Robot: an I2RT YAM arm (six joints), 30 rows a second.
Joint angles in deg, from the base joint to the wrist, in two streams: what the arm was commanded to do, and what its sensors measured. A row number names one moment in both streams.
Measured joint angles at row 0: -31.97 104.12 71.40 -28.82 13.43 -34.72
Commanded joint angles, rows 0 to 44: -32.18 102.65 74.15 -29.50 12.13 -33.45; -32.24 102.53 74.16 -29.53 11.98 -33.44; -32.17 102.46 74.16 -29.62 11.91 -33.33; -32.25 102.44 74.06 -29.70 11.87 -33.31; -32.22 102.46 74.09 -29.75 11.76 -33.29; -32.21 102.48 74.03 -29.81 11.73 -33.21; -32.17 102.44 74.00 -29.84 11.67 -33.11; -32.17 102.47 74.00 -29.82 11.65 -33.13; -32.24 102.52 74.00 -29.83 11.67 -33.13; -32.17 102.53 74.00 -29.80 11.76 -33.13; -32.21 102.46 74.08 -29.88 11.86 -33.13; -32.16 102.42 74.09 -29.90 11.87 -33.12; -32.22 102.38 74.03 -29.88 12.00 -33.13; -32.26 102.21 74.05 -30.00 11.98 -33.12; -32.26 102.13 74.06 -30.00 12.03 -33.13; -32.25 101.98 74.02 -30.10 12.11 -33.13; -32.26 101.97 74.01 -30.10 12.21 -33.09; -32.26 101.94 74.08 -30.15 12.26 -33.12; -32.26 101.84 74.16 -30.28 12.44 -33.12; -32.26 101.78 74.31 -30.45 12.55 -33.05; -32.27 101.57 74.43 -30.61 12.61 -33.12; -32.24 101.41 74.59 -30.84 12.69 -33.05; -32.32 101.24 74.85 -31.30 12.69 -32.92; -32.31 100.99 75.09 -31.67 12.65 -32.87; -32.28 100.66 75.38 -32.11 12.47 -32.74; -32.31 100.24 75.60 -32.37 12.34 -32.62; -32.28 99.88 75.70 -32.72 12.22 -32.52; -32.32 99.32 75.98 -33.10 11.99 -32.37; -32.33 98.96 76.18 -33.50 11.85 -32.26; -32.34 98.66 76.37 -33.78 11.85 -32.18; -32.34 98.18 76.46 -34.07 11.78 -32.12; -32.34 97.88 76.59 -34.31 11.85 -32.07; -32.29 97.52 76.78 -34.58 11.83 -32.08; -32.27 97.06 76.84 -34.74 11.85 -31.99; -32.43 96.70 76.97 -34.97 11.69 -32.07; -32.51 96.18 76.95 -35.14 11.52 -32.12; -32.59 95.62 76.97 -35.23 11.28 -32.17; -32.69 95.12 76.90 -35.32 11.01 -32.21; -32.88 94.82 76.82 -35.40 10.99 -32.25; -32.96 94.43 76.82 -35.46 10.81 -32.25; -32.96 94.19 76.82 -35.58 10.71 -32.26; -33.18 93.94 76.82 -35.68 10.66 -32.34; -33.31 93.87 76.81 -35.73 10.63 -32.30; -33.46 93.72 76.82 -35.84 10.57 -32.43; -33.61 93.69 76.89 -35.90 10.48 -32.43
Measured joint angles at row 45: -33.08 95.64 71.81 -35.53 11.22 -33.34
